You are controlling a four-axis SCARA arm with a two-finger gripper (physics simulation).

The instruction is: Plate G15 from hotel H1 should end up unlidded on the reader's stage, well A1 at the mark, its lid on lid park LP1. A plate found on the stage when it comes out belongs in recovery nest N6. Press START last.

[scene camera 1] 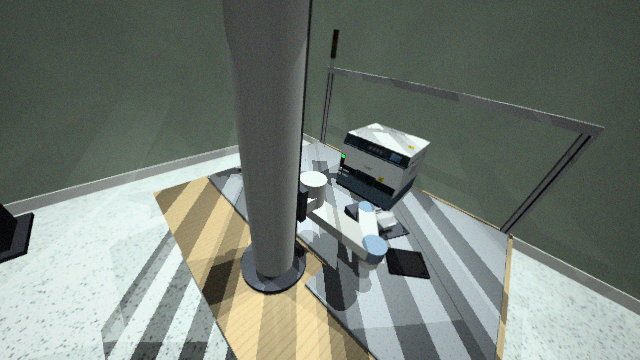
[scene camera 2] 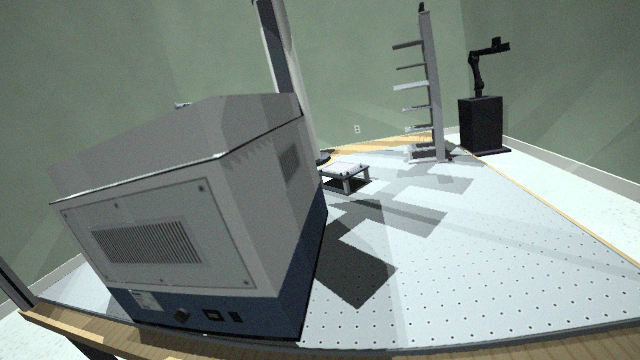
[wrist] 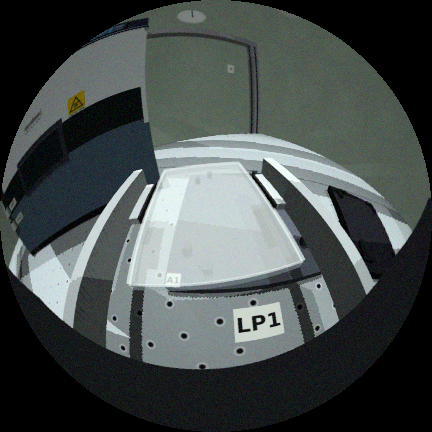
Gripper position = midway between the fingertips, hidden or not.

In view: my gripper [wrist: 202, 170], a frame rail [wrist: 169, 31] and a recovery nest N6 [wrist: 358, 218].
